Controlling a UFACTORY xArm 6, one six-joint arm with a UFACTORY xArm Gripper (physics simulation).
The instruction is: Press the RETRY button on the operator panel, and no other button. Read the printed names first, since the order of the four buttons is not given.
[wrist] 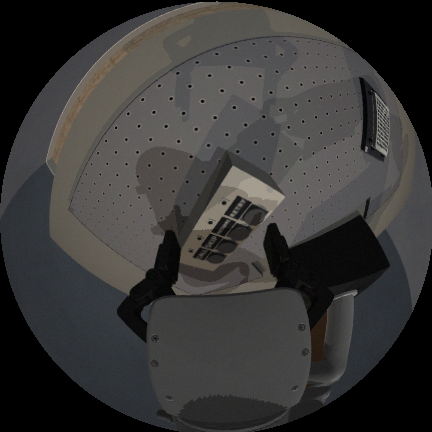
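Pixels of known places: gripper, fingertip midpoint: (221, 236); arm's base, link origin: (340, 296).
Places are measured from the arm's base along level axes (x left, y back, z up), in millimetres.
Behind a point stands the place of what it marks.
The operator panel (256, 185) @[z -93, x 77, y -437 mm] is a beige-topped box standing tilted across the middle of the wrist view. Several round dark buttons run in a row along it, each beside a dark printed label. The label at the upper right end appears to read RETRY (237, 206) @[z -93, x 105, y -428 mm], and the RETRY button (254, 215) @[z -90, x 97, y -408 mm] is beside it. A label further down appears to read SKIP (212, 241) @[z -93, x 160, y -403 mm]; the others are too small to read surely. My gripper (221, 236) @[z -63, x 127, y -430 mm] is open and empty, its black fingers apart on either side of the panel in the view. Height above the buttons is unclear.
A black box (340, 250) @[z -92, x -24, y -160 mm] stands right of the panel, near the right finger. A dark-framed device with a pale grid (381, 122) @[z -121, x -231, y -392 mm] is at the far right. The perforated grey table top (150, 125) @[z -145, x 127, y -554 mm] has a beige border. Shadows fall across table and panel.
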